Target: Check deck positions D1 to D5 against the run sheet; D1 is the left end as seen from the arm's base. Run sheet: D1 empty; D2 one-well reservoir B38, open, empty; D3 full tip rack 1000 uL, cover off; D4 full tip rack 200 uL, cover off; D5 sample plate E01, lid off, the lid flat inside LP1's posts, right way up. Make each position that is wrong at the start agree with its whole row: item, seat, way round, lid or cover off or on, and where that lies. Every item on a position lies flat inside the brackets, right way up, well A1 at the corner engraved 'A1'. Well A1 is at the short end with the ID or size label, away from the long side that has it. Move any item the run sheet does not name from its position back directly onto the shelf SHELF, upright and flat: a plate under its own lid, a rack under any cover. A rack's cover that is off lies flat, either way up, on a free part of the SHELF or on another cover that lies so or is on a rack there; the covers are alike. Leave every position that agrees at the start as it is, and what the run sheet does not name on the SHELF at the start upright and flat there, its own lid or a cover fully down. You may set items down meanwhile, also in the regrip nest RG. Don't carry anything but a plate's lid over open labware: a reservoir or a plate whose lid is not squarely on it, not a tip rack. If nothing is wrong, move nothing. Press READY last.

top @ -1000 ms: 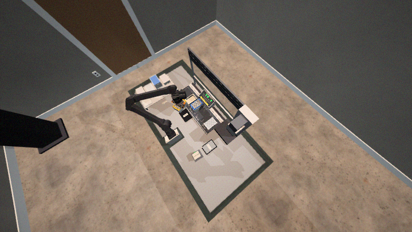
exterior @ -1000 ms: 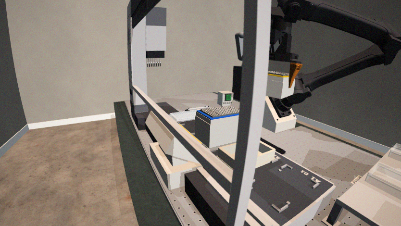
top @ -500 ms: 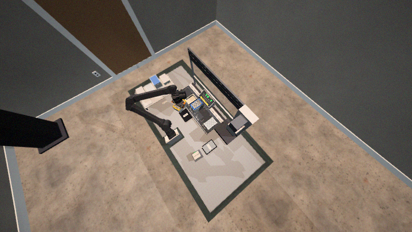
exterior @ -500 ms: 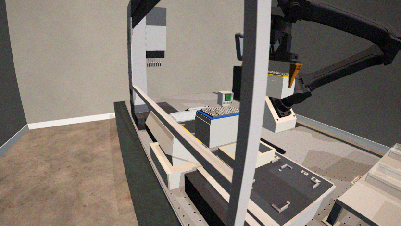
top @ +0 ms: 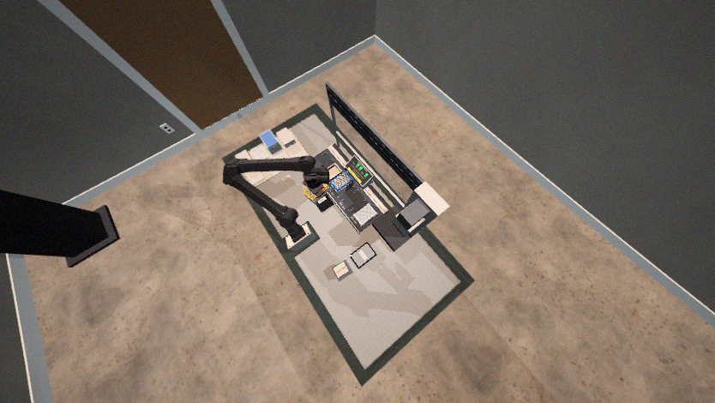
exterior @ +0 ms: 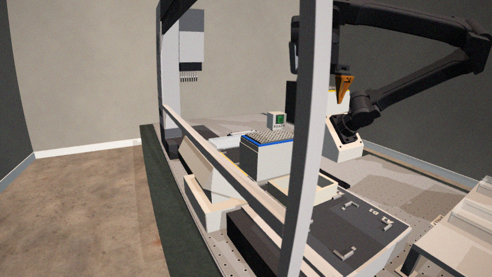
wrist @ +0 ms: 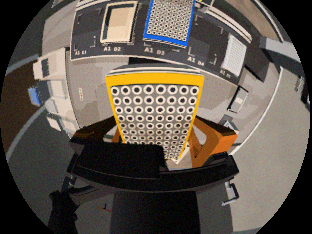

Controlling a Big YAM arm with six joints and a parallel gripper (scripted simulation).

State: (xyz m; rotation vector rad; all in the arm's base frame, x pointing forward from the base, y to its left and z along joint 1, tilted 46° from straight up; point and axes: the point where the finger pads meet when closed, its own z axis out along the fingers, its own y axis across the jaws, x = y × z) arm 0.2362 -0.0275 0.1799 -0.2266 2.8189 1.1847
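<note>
Now: the blue-rimmed tip rack 160 mm ahead of my hand, 110 mm below it and 10 mm to the right of it. Round my hand: white sample plate 250 mm to the right, 170 mm below, 170 mm ahead; then yellow-rimmed tip rack 10 mm to the right, 10 mm above; then black nest 230 mm below, 20 mm to the left, 10 mm ahead.
</note>
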